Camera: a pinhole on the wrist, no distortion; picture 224 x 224 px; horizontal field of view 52.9 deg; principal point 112.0 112.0 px. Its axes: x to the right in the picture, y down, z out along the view. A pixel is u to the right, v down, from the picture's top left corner.
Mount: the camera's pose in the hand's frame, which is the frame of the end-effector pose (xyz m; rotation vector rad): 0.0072 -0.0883 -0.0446 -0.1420 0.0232 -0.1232
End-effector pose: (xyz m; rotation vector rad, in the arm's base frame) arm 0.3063 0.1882 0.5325 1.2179 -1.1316 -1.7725
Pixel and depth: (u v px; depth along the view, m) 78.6 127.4 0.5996
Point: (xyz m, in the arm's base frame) -0.1877 0.3679 0.6917
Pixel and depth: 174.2 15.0 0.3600
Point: -0.0528 0.2667 0.3708
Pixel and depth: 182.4 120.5 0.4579
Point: -0.1302 0.1595 0.5249
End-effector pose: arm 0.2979 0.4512 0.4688 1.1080 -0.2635 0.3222
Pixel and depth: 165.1 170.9 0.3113
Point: 0.3681 0.2472 0.6331
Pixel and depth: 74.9 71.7 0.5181
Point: 0.2451 -0.0336 0.5670
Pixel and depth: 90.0 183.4 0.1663
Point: 0.2994 0.3450 0.5082
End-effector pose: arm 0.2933 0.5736 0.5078 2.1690 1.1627 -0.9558
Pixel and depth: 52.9 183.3 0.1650
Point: 0.2378 0.4881 0.4551
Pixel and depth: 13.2 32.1 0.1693
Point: 0.1230 0.5057 0.4659
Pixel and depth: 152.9 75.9 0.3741
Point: 0.1205 0.4353 0.2267
